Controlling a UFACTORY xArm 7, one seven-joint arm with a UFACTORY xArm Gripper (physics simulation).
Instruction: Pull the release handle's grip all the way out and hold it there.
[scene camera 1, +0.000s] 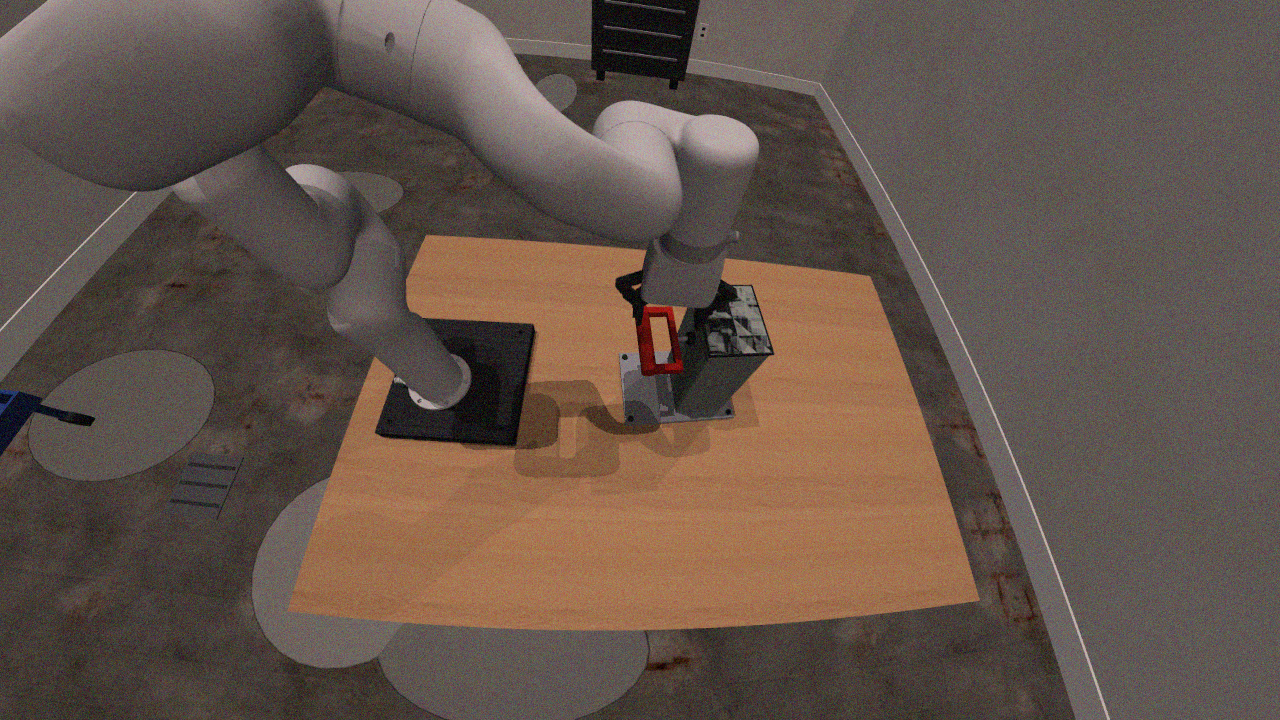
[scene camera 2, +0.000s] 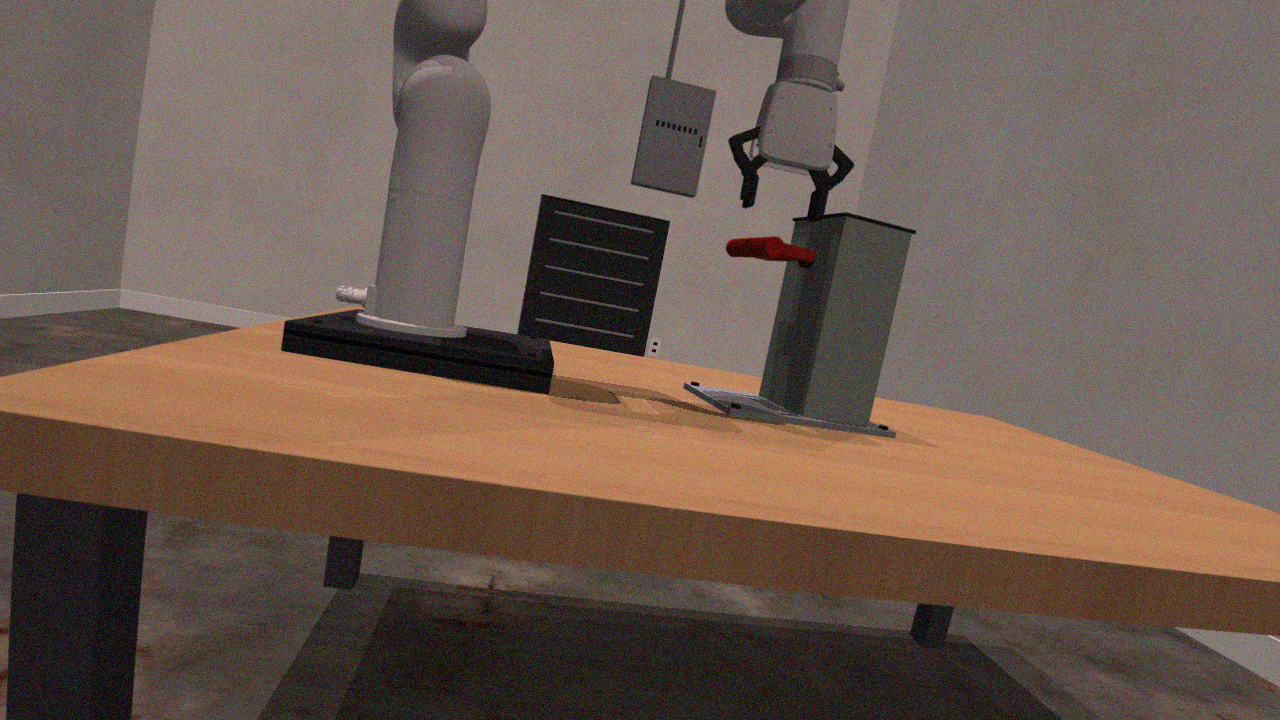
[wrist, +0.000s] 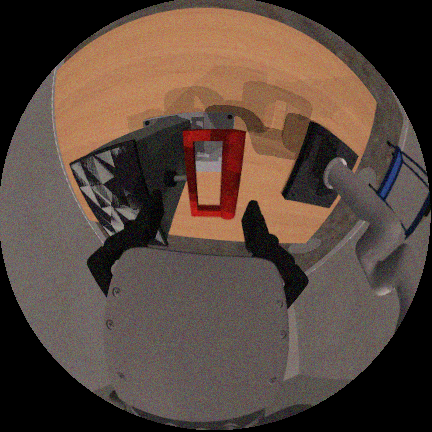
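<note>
The release handle's red rectangular grip (scene camera 1: 645, 340) (scene camera 2: 760, 248) (wrist: 232, 175) stands out on the side of the tall grey-green housing (scene camera 1: 711, 385) (scene camera 2: 841, 331) that faces the robot's base. A short shaft (wrist: 181, 178) joins them in the wrist view. My gripper (scene camera 1: 673, 315) (scene camera 2: 782, 210) (wrist: 203, 204) is open and empty, pointing down a little above the grip. One finger is on the robot-base side. The other is close to the housing's top edge; whether it touches cannot be told. In scene camera 1 the hand hides much of this finger.
The housing stands on a grey mounting plate (scene camera 1: 640, 394) (scene camera 2: 742, 402) with dark bolts, on the wooden table (scene camera 1: 626, 537) (scene camera 2: 537, 465). The robot's black base plate (scene camera 1: 496, 358) (scene camera 2: 420, 353) (wrist: 302, 182) lies across from the grip. A black drawer cabinet (scene camera 1: 644, 35) (scene camera 2: 590, 277) stands beyond the table.
</note>
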